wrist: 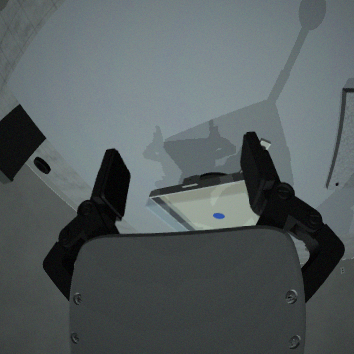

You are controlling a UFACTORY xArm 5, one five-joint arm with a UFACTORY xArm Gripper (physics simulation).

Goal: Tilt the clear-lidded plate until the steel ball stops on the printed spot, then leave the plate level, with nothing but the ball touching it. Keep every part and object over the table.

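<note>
The clear-lidded plate (pixel 170 190) has a dark rim and a cream floor. It shows in the lower middle of the wrist view, its near part hidden behind the gripper body. The blue printed spot (pixel 218 216) lies on its floor. I cannot make out the steel ball. A dark rounded part (pixel 213 175) stands at the plate's far edge. My gripper (pixel 180 153) is open, with nothing between its fingers. Its right finger overlaps the plate's right side in the view; whether they touch cannot be told. A small pale piece (pixel 265 144) shows just beyond that finger.
The pale blue-grey table (pixel 125 75) carries the arm's shadow beyond the plate. A speckled grey base plate (pixel 344 145) is at the right edge. A black block (pixel 19 142) and a black oval disc (pixel 42 165) are at the left, near the table's edge.
</note>
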